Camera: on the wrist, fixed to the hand. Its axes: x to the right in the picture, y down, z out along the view.
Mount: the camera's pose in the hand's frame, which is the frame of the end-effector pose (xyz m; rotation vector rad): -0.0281 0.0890 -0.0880 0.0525 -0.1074 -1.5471
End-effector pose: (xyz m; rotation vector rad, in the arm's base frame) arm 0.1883 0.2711 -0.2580 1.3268 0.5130 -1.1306
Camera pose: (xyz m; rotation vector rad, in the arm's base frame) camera 0.2787 0.3495 -0.2118 0.7311 1.5417 -2.4119
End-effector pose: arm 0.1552 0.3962 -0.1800 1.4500 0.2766 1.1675
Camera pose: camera 0.0354 0.4048 -0.1350 0.8699 1.0942 -0.1879
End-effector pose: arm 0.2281 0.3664 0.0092 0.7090 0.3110 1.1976
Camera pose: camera 0.1020 0.3864 -0.0028 0.3636 0.6268 -0.3186
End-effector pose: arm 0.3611 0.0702 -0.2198 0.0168 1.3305 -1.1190
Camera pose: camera 0.3573 0.1852 -0.2766 -1.1850 1.0930 -2.3496
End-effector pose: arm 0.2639 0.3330 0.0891 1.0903 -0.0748 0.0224
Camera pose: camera 0.2354 0.4527 0.1254 0.9623 0.6840 -1.4197
